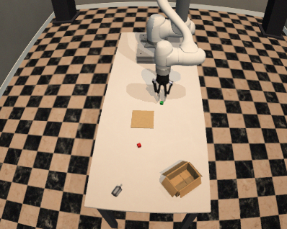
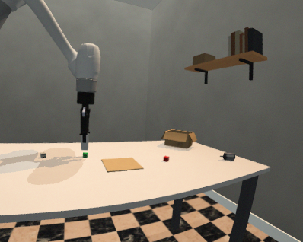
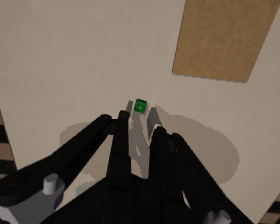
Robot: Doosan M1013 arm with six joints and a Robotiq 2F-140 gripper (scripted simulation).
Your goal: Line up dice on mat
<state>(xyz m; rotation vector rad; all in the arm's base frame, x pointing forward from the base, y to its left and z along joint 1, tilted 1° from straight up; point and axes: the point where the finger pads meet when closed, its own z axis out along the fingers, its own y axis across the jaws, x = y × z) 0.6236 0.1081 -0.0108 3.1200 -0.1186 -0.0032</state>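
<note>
Now: hand 6 cm above the green die. The rest, counted from my hand: red die 35 cm ahead, 9 cm to the right, 6 cm below; then white die 18 cm behind, 6 cm below; then tan mat 15 cm ahead, 11 cm to the right, 7 cm below.
</note>
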